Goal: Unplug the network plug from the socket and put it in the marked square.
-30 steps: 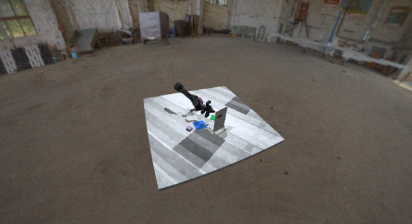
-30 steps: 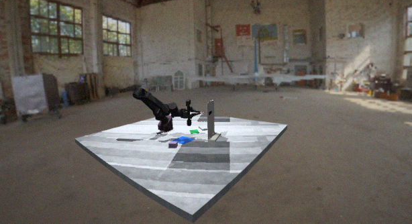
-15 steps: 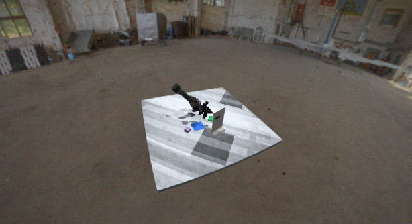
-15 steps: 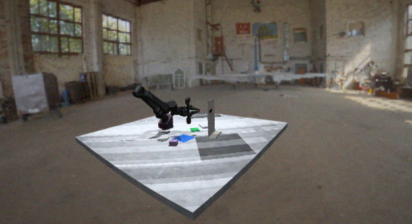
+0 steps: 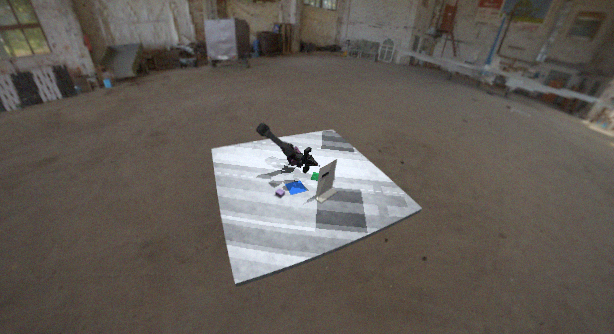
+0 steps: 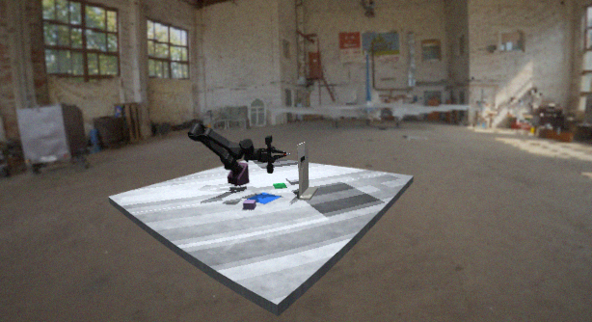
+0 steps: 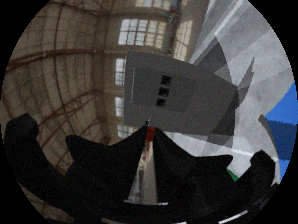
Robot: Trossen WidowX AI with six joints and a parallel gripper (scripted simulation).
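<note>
Right now the blue flat patch is 200 mm below my gripper tip, 130 mm to the right of it and 40 mm behind it. Also, from my gripper tip: small green patch 200 mm below, 120 mm behind, 60 mm to the left; small dark purple block 260 mm to the right, 190 mm below; grey upright panel 90 mm below, 90 mm ahead, 30 mm to the left.
</note>
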